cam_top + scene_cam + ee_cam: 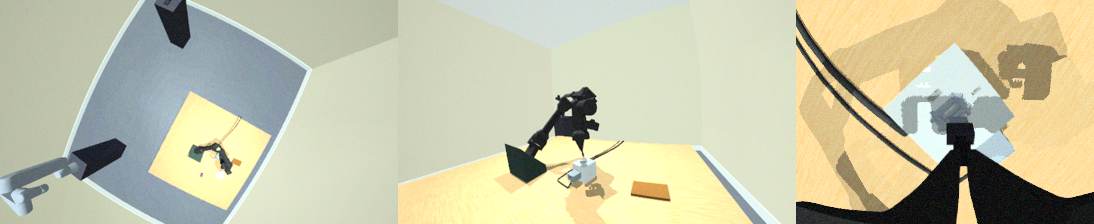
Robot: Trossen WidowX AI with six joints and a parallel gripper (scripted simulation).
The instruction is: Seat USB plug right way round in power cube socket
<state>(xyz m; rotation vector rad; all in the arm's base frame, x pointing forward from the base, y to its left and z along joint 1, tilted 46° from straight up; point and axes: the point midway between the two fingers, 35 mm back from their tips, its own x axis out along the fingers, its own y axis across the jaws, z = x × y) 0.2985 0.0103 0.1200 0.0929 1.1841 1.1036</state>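
Right now my gripper tip is 2 cm above the dark USB plug. The rest, counted from my gripper tip: purple object (39 cm to the right, 13 cm below, 5 cm behind); pale flat patch (25 cm to the right, 18 cm ahead, 13 cm below); flat orange pad (28 cm ahead, 13 cm below, 2 cm to the left).
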